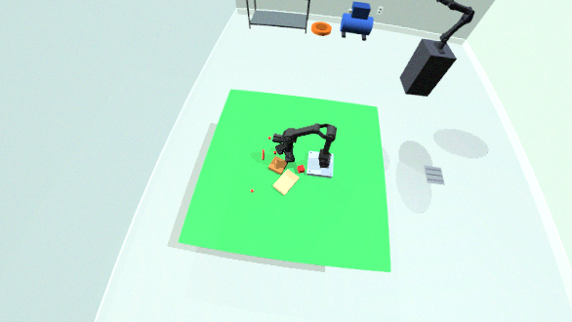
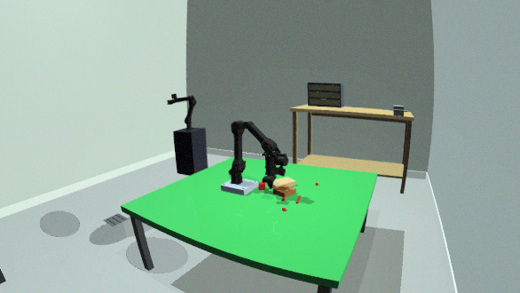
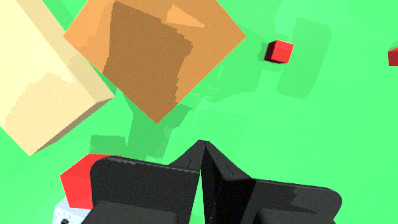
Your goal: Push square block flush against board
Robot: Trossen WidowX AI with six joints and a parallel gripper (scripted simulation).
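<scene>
The square block is 6 cm to the left of my gripper tip, 6 cm ahead of it and 3 cm below it. Round my gripper tip: red cube: 10 cm behind, 9 cm to the left, 3 cm below; then board: 19 cm to the left, 3 cm below.
</scene>
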